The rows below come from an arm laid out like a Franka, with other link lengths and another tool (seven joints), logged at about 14 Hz.
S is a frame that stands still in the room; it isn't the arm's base.
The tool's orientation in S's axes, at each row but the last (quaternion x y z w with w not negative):
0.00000 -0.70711 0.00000 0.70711
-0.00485 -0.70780 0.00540 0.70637
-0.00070 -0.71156 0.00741 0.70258
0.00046 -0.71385 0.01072 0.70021
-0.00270 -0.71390 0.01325 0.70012
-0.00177 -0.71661 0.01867 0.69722
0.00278 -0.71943 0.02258 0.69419
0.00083 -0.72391 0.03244 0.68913
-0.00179 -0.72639 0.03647 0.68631
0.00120 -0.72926 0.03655 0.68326
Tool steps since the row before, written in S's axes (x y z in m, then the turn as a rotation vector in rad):
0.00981 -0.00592 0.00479 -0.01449 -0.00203 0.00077
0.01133 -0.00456 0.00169 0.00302 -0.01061 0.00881
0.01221 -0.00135 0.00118 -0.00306 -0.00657 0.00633
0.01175 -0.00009 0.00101 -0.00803 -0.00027 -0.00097
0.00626 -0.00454 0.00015 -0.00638 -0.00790 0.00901
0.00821 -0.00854 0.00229 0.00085 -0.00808 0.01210
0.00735 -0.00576 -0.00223 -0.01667 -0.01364 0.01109
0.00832 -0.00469 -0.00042 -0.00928 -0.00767 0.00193
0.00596 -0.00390 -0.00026 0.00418 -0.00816 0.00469
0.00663 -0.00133 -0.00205 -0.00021 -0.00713 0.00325
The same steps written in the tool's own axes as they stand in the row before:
0.00479 -0.00592 -0.00981 0.00077 -0.00203 0.01449
0.00160 -0.00459 -0.01133 0.00865 -0.01074 -0.00303
0.00101 -0.00148 -0.01221 0.00629 -0.00661 0.00304
0.00078 -0.00029 -0.01176 -0.00082 -0.00013 0.00805
-0.00007 -0.00463 -0.00619 0.00895 -0.00801 0.00632
0.00182 -0.00879 -0.00806 0.01184 -0.00845 -0.00098
-0.00265 -0.00595 -0.00705 0.01131 -0.01335 0.01675
-0.00104 -0.00504 -0.00805 0.00206 -0.00732 0.00953
-0.00081 -0.00416 -0.00573 0.00400 -0.00860 -0.00402
-0.00255 -0.00156 -0.00640 0.00291 -0.00727 0.00039

